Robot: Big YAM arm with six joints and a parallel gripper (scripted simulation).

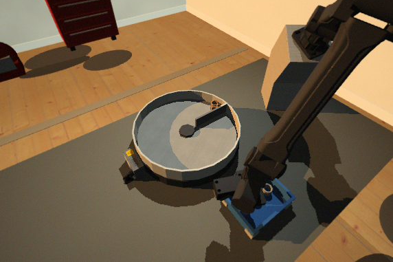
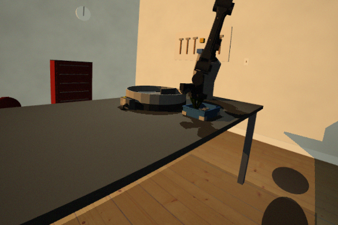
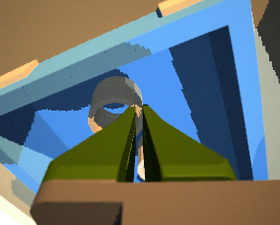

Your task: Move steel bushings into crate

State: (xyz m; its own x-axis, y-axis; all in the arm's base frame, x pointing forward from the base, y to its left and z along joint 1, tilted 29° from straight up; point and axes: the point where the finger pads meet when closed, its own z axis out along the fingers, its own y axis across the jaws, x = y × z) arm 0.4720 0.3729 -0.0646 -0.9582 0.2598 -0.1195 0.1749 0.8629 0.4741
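My gripper is now 5 cm past the blue crate and 1 cm above it. Also, from my hand: round turntable (34 cm to the right, 7 cm ahead, 1 cm above).
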